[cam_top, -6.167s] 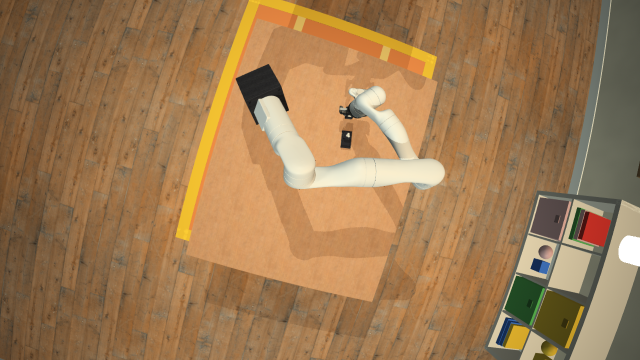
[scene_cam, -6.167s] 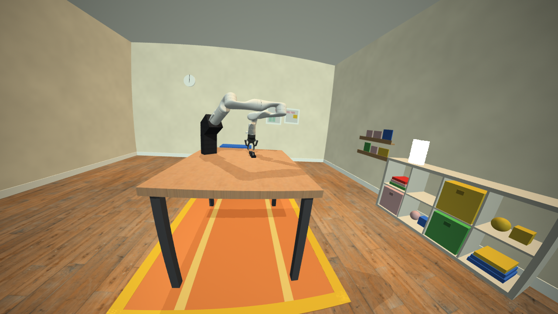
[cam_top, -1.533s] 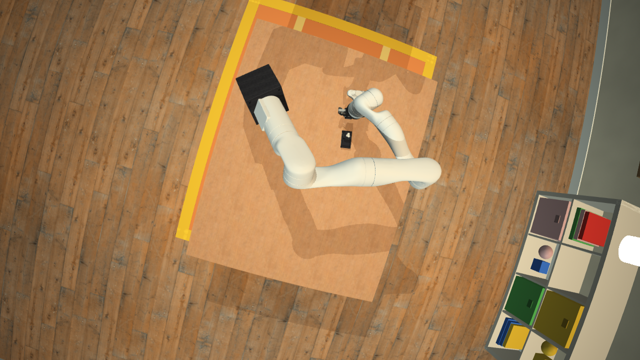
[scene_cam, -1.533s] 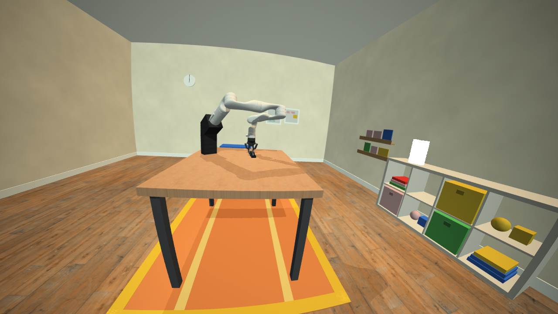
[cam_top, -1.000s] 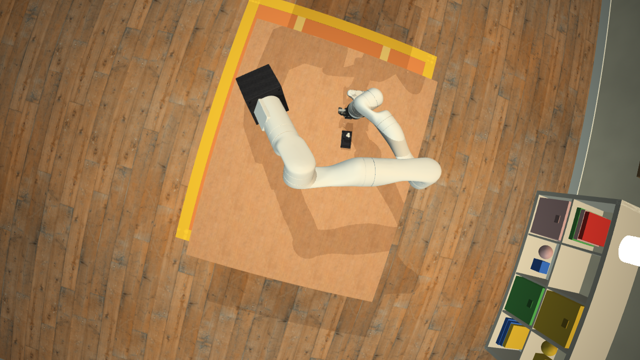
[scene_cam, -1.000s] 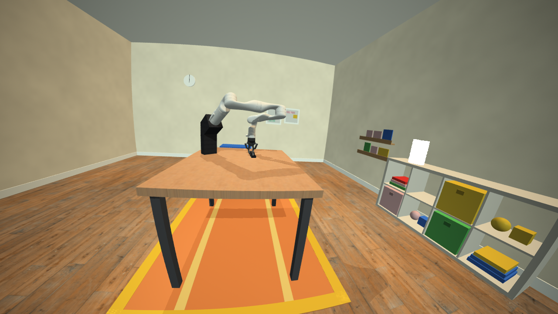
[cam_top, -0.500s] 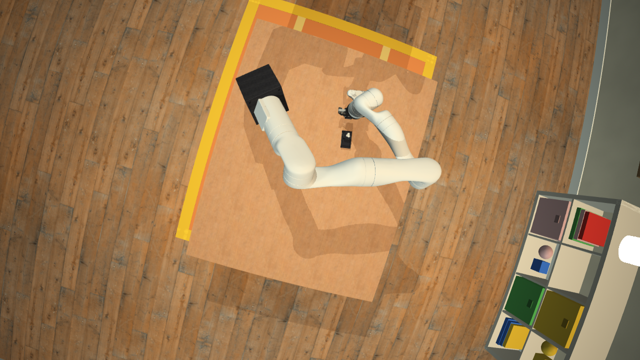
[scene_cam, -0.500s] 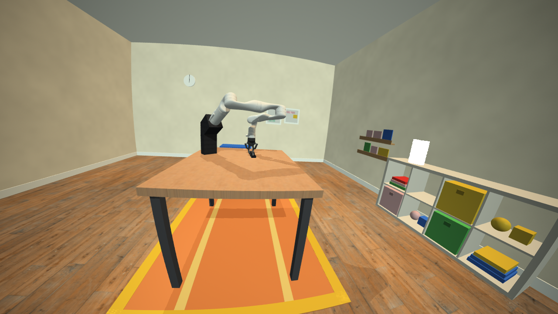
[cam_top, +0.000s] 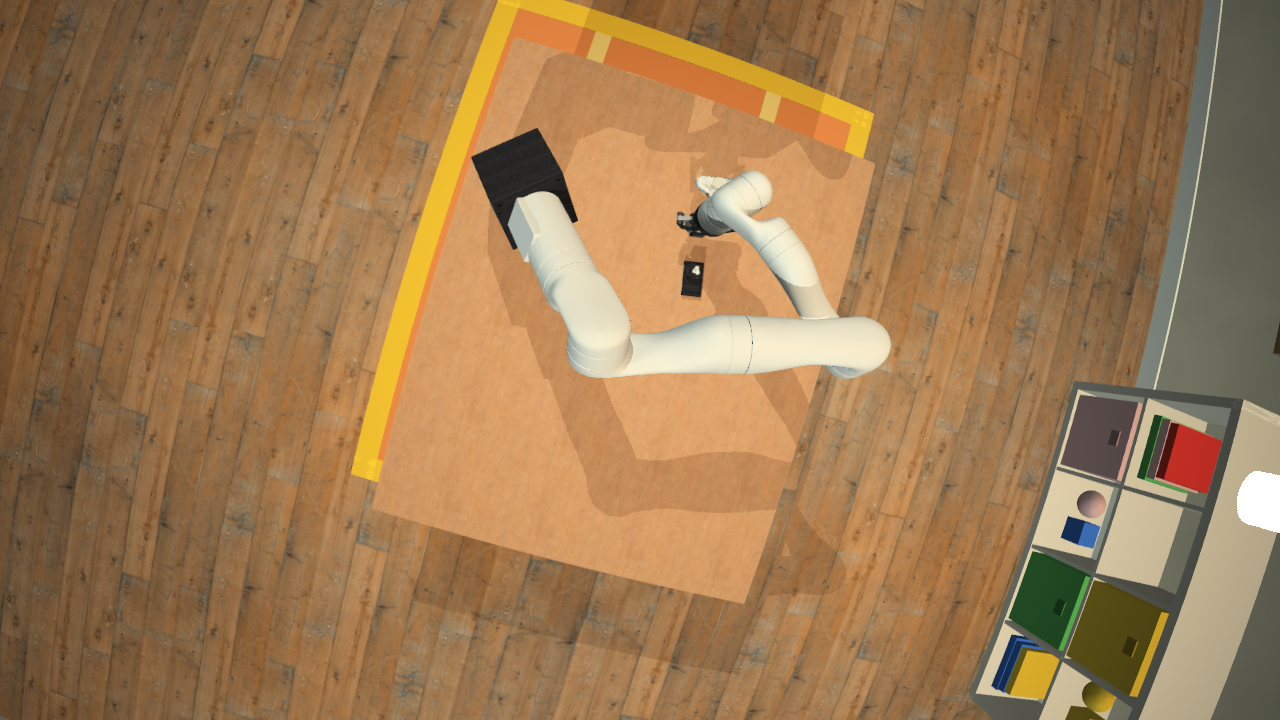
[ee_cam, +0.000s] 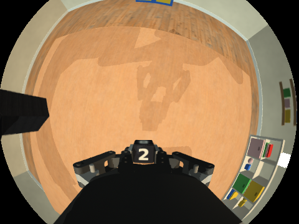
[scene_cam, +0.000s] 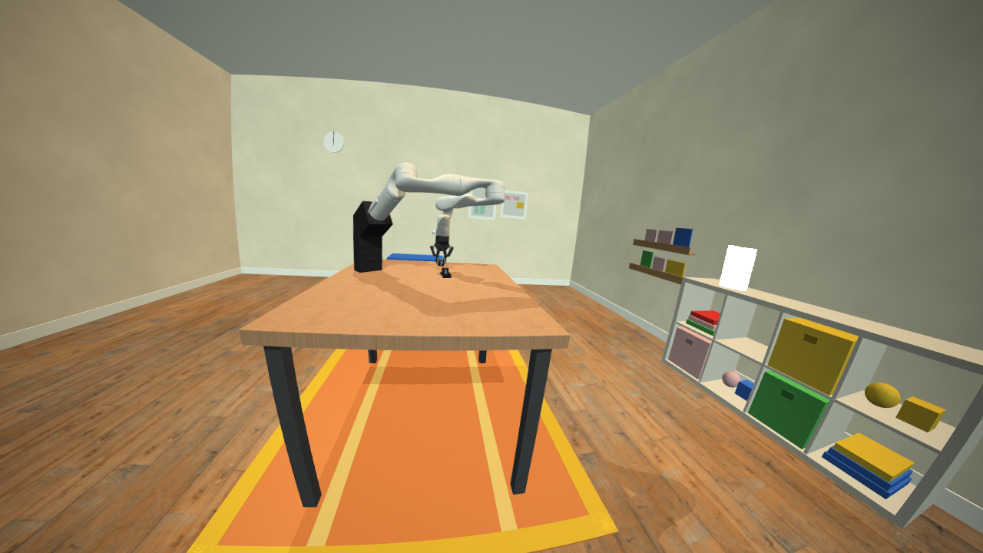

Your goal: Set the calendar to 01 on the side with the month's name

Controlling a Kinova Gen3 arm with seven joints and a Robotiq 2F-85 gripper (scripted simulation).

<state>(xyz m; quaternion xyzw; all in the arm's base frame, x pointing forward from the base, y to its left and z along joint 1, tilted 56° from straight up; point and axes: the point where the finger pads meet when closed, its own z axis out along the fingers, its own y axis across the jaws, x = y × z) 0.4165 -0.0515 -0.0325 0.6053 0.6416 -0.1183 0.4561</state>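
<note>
My gripper is now 110 mm to the left of the black calendar tray, 50 mm above it and 10 mm past it. Also, from my hand: black digit cube: 10 mm below.
</note>
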